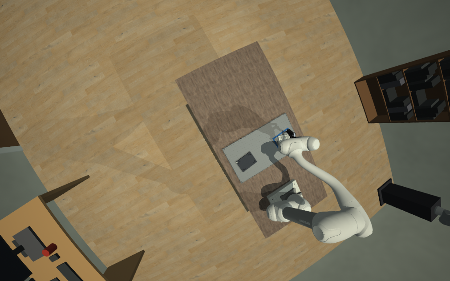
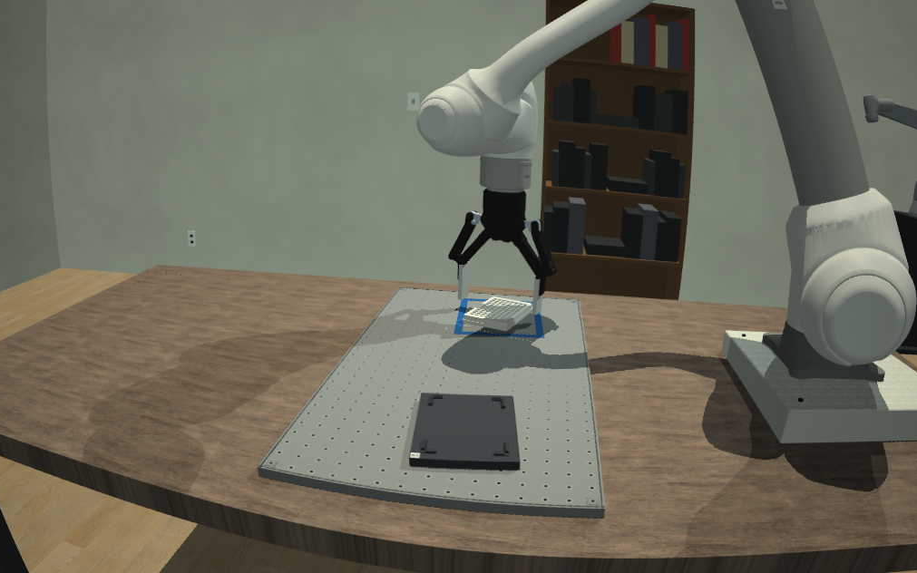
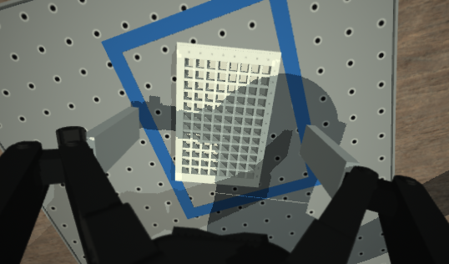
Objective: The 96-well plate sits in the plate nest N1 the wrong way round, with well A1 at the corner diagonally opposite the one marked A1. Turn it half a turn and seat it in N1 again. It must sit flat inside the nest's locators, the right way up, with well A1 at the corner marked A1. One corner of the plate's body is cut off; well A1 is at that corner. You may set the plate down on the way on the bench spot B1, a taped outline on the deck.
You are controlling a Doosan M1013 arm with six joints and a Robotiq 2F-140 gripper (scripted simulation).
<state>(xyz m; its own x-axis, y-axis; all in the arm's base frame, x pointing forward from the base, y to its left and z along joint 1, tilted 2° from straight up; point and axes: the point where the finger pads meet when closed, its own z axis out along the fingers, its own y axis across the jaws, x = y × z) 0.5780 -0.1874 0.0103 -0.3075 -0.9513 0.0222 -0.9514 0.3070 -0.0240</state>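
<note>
My gripper is now 20 mm above the white 96-well plate. From my hand the other things lie so: A1 label: 510 mm to the left, 30 mm ahead, 20 mm below; dark plate nest N1: 420 mm to the left, 30 mm below, 10 mm behind.
</note>
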